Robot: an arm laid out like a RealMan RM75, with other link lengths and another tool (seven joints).
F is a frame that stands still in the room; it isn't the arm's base.
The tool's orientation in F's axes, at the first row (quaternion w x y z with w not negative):
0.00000 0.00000 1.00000 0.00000
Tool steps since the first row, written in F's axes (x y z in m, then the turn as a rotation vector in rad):
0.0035 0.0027 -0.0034 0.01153 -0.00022 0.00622
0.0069 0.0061 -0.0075 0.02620 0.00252 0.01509
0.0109 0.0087 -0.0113 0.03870 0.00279 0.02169
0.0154 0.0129 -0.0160 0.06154 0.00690 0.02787
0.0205 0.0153 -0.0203 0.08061 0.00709 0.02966
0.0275 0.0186 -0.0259 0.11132 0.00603 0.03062
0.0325 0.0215 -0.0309 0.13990 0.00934 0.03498
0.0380 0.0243 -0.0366 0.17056 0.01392 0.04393
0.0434 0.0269 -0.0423 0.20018 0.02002 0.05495
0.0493 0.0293 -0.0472 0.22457 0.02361 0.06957
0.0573 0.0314 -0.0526 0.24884 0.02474 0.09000
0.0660 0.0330 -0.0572 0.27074 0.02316 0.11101
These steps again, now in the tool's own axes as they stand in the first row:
-0.0035 0.0027 0.0034 -0.01153 -0.00022 -0.00622
-0.0069 0.0061 0.0075 -0.02620 0.00252 -0.01509
-0.0109 0.0087 0.0113 -0.03870 0.00279 -0.02169
-0.0154 0.0129 0.0160 -0.06154 0.00690 -0.02787
-0.0205 0.0153 0.0203 -0.08061 0.00709 -0.02966
-0.0275 0.0186 0.0259 -0.11132 0.00603 -0.03062
-0.0325 0.0215 0.0309 -0.13990 0.00934 -0.03498
-0.0380 0.0243 0.0366 -0.17056 0.01392 -0.04393
-0.0434 0.0269 0.0423 -0.20018 0.02002 -0.05495
-0.0493 0.0293 0.0472 -0.22457 0.02361 -0.06957
-0.0573 0.0314 0.0526 -0.24884 0.02474 -0.09000
-0.0660 0.0330 0.0572 -0.27074 0.02316 -0.11101

